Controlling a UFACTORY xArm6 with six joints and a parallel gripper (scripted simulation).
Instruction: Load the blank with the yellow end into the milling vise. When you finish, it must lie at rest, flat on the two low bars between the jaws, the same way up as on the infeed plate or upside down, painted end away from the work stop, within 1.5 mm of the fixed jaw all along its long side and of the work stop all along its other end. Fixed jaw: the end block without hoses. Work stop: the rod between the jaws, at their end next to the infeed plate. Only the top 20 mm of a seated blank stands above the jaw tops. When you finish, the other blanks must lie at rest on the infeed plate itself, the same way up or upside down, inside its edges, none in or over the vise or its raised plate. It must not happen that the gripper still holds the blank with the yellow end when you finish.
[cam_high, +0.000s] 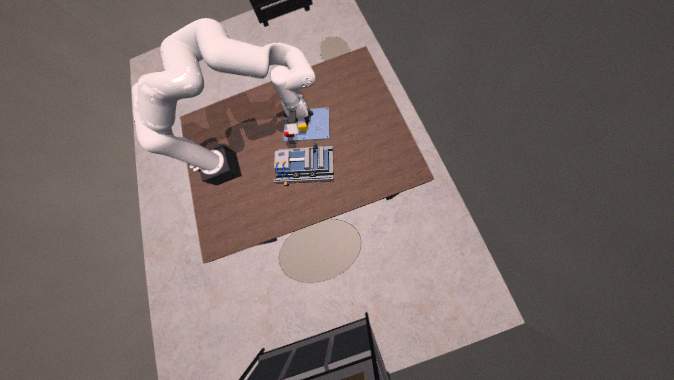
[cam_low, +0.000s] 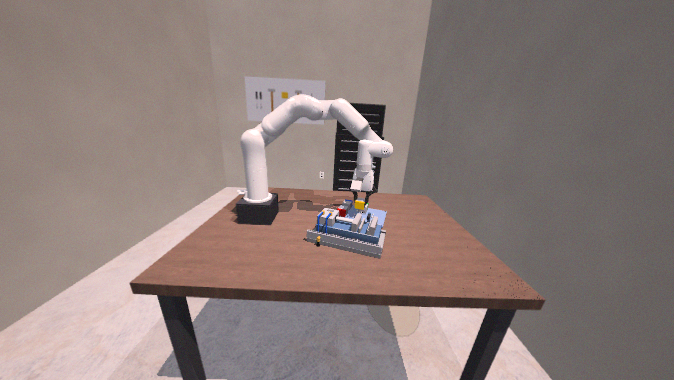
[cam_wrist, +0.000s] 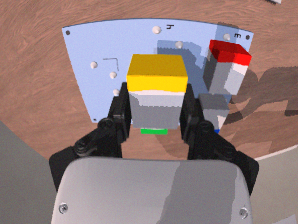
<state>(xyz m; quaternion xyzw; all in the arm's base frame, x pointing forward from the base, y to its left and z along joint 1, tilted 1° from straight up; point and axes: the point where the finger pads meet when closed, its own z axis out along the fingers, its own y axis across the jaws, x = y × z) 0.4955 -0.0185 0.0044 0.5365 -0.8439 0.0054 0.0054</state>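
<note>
Right now my hand is 160 mm to the left of the dark rod and 20 mm above it. The rest, counted from my hand: yellow-ended blank: 20 mm below; red-ended blank: 80 mm below, 80 mm behind, 40 mm to the left; green-ended blank: 80 mm to the left, 80 mm below, 40 mm ahead.
</note>
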